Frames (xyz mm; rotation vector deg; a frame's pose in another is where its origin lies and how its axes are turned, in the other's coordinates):
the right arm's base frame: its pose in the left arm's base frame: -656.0 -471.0 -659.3 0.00 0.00 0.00
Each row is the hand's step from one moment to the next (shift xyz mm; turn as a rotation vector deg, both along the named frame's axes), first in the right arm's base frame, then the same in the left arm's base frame.
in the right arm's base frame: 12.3 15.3 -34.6 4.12 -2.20 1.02
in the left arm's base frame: 12.3 15.3 -34.6 4.12 -2.20 1.02
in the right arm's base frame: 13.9 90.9 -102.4 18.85 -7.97 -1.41
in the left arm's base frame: 13.9 90.9 -102.4 18.85 -7.97 -1.41
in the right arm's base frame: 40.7 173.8 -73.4 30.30 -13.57 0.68
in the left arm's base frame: 40.7 173.8 -73.4 30.30 -13.57 0.68
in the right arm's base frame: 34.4 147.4 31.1 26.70 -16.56 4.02
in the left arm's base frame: 34.4 147.4 31.1 26.70 -16.56 4.02
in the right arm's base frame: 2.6 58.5 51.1 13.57 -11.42 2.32
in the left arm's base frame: 2.6 58.5 51.1 13.57 -11.42 2.32
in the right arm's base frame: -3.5 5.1 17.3 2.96 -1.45 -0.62
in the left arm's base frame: -3.5 5.1 17.3 2.96 -1.45 -0.62
